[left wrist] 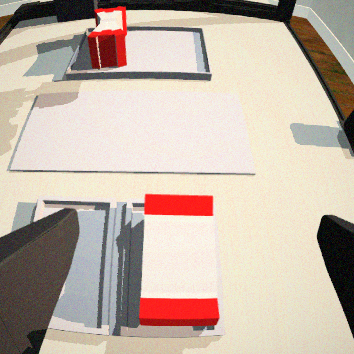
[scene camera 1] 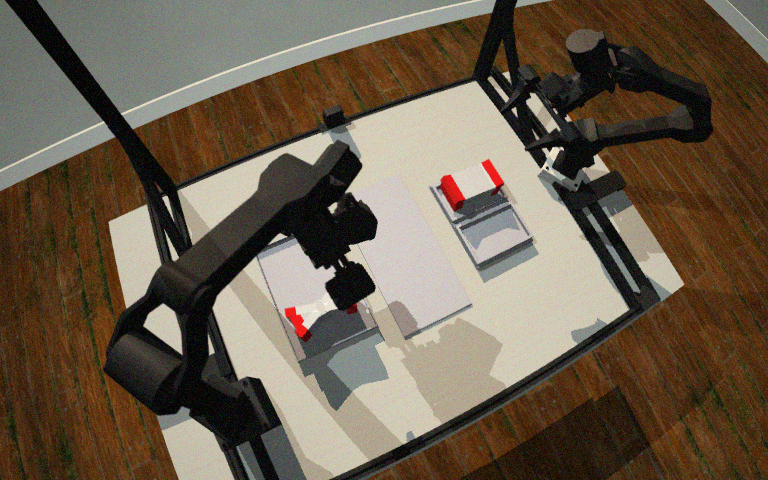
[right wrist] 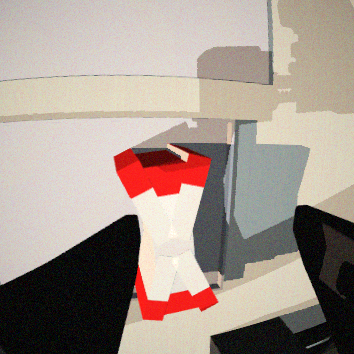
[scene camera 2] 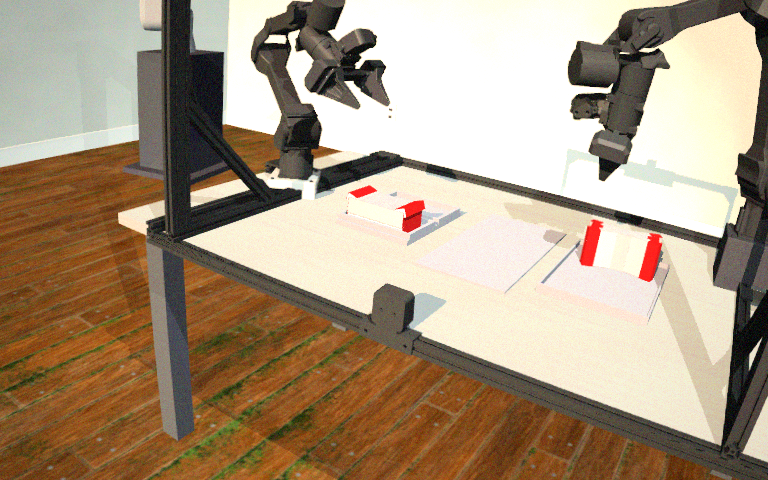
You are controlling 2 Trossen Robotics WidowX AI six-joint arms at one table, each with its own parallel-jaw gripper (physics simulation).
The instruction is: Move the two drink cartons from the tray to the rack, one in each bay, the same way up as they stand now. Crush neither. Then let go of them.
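Seen in the pictures: left gripper, fingertip midpoint: (left wrist: 203,225) (scene camera 1: 512,131) (scene camera 2: 374,106); right gripper, fingertip midpoint: (scene camera 1: 343,276) (right wrist: 218,222) (scene camera 2: 604,172); left arm's base, link origin: (scene camera 1: 566,165) (scene camera 2: 294,175); right arm's base, link origin: (scene camera 1: 234,413) (scene camera 2: 754,236).
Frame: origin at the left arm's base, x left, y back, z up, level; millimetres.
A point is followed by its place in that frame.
One carton, white with red ends (scene camera 1: 472,183) {x -175, y -203, z 17 mm} (scene camera 2: 376,209) {x -207, y -181, z 9 mm} (left wrist: 180,255) {x -178, y -195, z 17 mm}, lies in one rack bay, its sides straight. The rack's (scene camera 1: 505,251) {x -35, y -284, z -26 mm} (scene camera 2: 376,228) {x -217, y -184, z -23 mm} (left wrist: 114,260) {x -123, y -236, z -26 mm} other bay is empty. The second carton (scene camera 1: 317,308) {x -290, y -618, z 38 mm} (scene camera 2: 617,249) {x -298, y -601, z 9 mm} (left wrist: 107,50) {x -262, y -558, z 5 mm} (right wrist: 172,215) {x -275, y -592, z 38 mm} lies in the tray (scene camera 1: 283,268) {x -415, y -581, z -30 mm} (scene camera 2: 594,294) {x -406, y -533, z -30 mm} (left wrist: 150,76) {x -312, y -493, z -32 mm} (right wrist: 60,175) {x -339, y -534, z -30 mm}, its white middle pinched inward and creased. My right gripper (scene camera 2: 607,175) {x -264, y -561, z 133 mm} (right wrist: 218,222) {x -264, y -561, z 133 mm} is partly open and empty above that carton, blocking part of it in scene camera 1. My left gripper (scene camera 1: 515,130) {x -152, y -160, z 185 mm} (scene camera 2: 373,106) {x -152, y -160, z 185 mm} (left wrist: 203,225) {x -152, y -160, z 185 mm} is wide open and empty, high near its base.
A thin flat pale panel (scene camera 1: 419,254) (scene camera 2: 487,254) (left wrist: 140,130) (right wrist: 100,35) lies between the tray and the rack. A small black block (scene camera 1: 333,116) {x -539, y -223, z 11 mm} (scene camera 2: 391,308) {x -560, y -210, z 0 mm} stands at the table's edge. Dark frame rails edge the table, with upright posts at its corners.
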